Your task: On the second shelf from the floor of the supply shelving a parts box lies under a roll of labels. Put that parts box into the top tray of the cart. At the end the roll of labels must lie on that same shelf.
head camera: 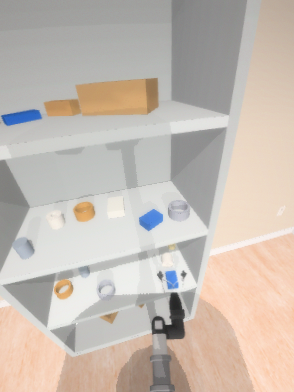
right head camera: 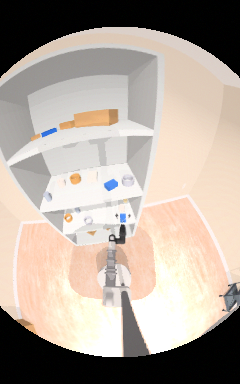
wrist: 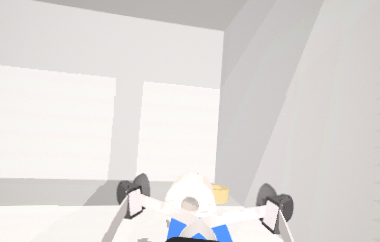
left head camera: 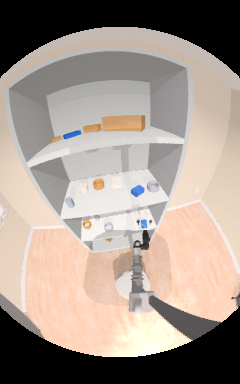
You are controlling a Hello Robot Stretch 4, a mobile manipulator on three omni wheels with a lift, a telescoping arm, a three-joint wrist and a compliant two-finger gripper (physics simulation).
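Note:
The blue parts box lies at the right front of the second shelf from the floor. The white roll of labels shows at the box's far end; whether it rests on the box or stands behind it I cannot tell. My gripper is open and empty, its fingertips apart to the left and right of the box, in front of the roll. In the wrist view the gripper body hides part of the box. A dark grey cart shows at the right edge of the right head view.
A yellow ring lies behind the roll near the shelving's right side wall. On the same shelf, farther left, are a grey ring, an orange ring and a blue-grey cylinder. The shelf above holds another blue box.

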